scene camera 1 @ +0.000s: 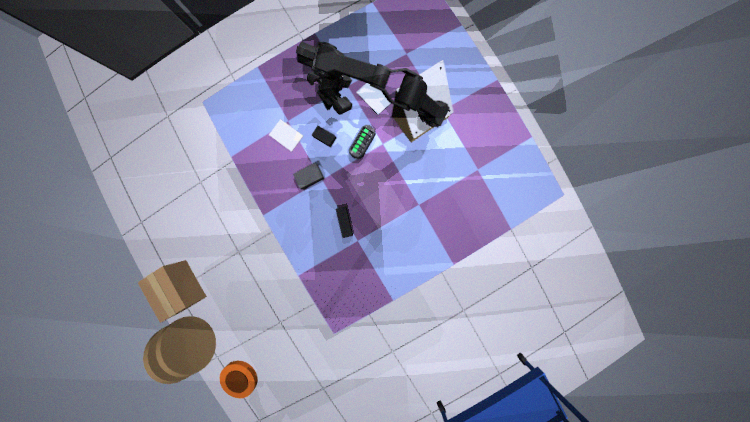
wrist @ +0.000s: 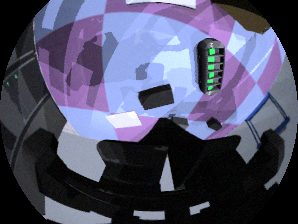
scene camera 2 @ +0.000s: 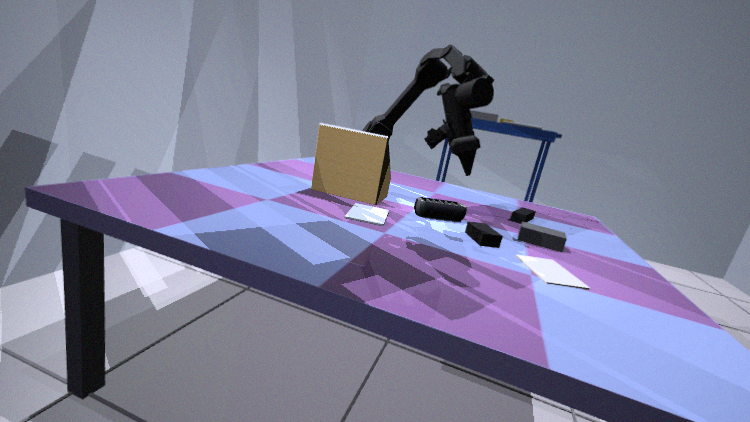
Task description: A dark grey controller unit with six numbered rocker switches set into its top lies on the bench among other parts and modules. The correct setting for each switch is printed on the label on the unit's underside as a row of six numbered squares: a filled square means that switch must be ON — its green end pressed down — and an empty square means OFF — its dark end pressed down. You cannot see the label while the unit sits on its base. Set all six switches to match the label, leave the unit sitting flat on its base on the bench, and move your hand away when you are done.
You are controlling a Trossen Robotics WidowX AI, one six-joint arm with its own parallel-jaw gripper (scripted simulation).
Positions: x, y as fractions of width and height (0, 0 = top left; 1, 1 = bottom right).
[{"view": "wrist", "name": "my gripper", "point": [0.55, 0.54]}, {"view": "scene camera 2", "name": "my gripper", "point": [0.62, 0.42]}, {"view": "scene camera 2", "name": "grey box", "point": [0.72, 0.56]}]
